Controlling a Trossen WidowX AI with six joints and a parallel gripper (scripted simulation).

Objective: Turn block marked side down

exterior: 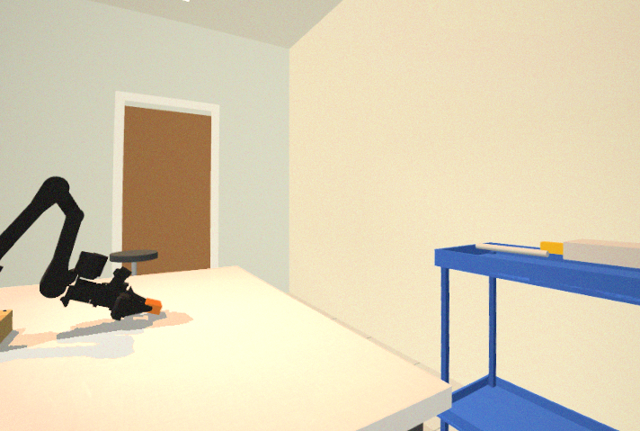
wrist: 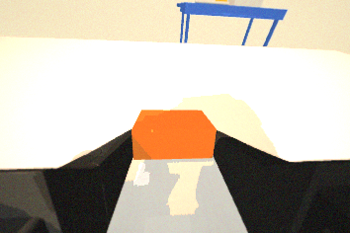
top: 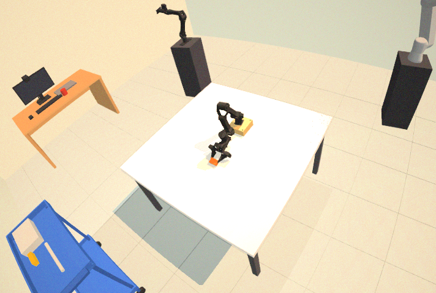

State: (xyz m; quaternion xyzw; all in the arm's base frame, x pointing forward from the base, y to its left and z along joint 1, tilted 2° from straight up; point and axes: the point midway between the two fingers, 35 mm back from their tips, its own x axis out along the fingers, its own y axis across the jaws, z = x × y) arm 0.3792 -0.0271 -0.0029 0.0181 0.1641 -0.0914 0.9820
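My gripper tip is now 10 mm above the orange block.
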